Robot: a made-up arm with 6 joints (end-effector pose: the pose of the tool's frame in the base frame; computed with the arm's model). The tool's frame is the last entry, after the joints.
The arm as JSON. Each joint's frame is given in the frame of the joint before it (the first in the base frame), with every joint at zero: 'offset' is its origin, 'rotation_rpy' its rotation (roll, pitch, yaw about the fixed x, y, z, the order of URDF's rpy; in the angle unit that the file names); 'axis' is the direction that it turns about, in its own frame. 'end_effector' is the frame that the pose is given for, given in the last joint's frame.
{
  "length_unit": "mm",
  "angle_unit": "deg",
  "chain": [
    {
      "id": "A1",
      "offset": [
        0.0,
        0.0,
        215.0
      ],
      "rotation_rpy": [
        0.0,
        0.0,
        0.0
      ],
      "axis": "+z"
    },
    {
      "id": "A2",
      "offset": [
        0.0,
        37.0,
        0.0
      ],
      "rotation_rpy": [
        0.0,
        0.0,
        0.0
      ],
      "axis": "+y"
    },
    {
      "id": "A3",
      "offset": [
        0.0,
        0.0,
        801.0
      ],
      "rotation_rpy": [
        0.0,
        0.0,
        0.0
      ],
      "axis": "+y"
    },
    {
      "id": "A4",
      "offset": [
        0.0,
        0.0,
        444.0
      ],
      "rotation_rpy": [
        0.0,
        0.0,
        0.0
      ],
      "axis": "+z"
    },
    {
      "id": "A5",
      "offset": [
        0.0,
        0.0,
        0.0
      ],
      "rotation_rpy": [
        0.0,
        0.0,
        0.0
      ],
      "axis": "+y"
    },
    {
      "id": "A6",
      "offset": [
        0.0,
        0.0,
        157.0
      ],
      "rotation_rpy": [
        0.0,
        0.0,
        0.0
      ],
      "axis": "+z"
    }
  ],
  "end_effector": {
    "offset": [
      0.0,
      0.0,
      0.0
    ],
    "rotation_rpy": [
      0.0,
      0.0,
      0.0
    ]
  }
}
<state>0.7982 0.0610 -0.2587 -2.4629 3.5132 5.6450</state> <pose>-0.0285 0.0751 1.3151 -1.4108 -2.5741 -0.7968</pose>
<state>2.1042 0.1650 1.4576 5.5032 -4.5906 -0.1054</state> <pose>-0.2172 0.5107 0.8725 -2.1953 1.1441 -0.7332</pose>
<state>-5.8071 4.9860 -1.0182 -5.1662 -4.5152 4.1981</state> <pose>-1.0766 -0.3578 0.2010 0.2145 -1.3149 -1.9162</pose>
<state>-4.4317 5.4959 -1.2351 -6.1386 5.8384 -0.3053</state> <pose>0.2689 -1.0312 0.4646 2.2500 -1.3696 0.7458</pose>
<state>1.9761 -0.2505 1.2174 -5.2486 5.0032 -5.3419</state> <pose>0.0216 0.1837 1.3319 -1.3308 -0.3009 -2.5680</pose>
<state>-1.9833 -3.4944 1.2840 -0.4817 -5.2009 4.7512</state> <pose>0.0600 0.2051 -0.7471 -0.3351 1.6205 2.3464</pose>
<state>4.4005 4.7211 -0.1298 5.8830 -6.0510 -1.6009</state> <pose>0.4506 1.3230 0.1829 -0.1911 1.8369 1.9206</pose>
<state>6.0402 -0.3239 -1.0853 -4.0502 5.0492 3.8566</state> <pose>-0.7275 0.0981 1.1441 0.7071 -0.5509 0.2157</pose>
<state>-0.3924 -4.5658 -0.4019 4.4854 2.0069 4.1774</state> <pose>1.0235 -0.5336 0.2244 0.6525 -1.3424 0.3973</pose>
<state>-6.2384 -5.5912 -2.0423 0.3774 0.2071 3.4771</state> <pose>-0.0676 0.0459 0.9917 1.3536 -0.5539 -2.0997</pose>
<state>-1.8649 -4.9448 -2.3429 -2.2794 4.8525 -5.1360</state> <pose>0.0207 -0.4666 0.7348 1.1429 -0.4710 2.4975</pose>
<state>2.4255 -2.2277 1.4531 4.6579 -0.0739 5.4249</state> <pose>0.7632 -0.7285 0.1555 0.5428 0.5512 -0.0837</pose>
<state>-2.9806 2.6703 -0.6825 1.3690 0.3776 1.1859</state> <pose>-0.8717 -0.2365 -0.7482 0.9604 -1.7913 0.1055</pose>
